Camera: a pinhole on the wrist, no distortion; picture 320 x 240 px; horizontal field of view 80.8 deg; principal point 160.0 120.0 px. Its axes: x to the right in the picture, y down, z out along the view. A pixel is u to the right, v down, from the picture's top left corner.
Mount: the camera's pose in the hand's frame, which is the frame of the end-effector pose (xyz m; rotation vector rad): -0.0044 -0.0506 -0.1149 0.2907 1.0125 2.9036
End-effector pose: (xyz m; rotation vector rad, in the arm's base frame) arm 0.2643 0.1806 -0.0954 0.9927 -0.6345 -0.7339
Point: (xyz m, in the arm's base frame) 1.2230 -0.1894 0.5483
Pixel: outside the picture
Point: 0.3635 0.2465 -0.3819
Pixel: behind the camera
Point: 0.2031 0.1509 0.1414
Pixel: 184.2 111.4
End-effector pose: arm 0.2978 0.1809 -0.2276 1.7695 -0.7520 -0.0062
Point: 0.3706 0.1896 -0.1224
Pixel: 38.5 33.0
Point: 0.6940 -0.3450 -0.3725
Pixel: outside the picture
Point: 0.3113 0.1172 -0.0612
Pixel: 104.9 47.3
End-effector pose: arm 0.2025 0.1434 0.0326 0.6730 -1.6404 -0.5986
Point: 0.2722 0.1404 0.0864
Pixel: 117.0 33.4
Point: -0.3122 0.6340 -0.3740
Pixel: outside the picture
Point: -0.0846 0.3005 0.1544
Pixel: 192.0 128.3
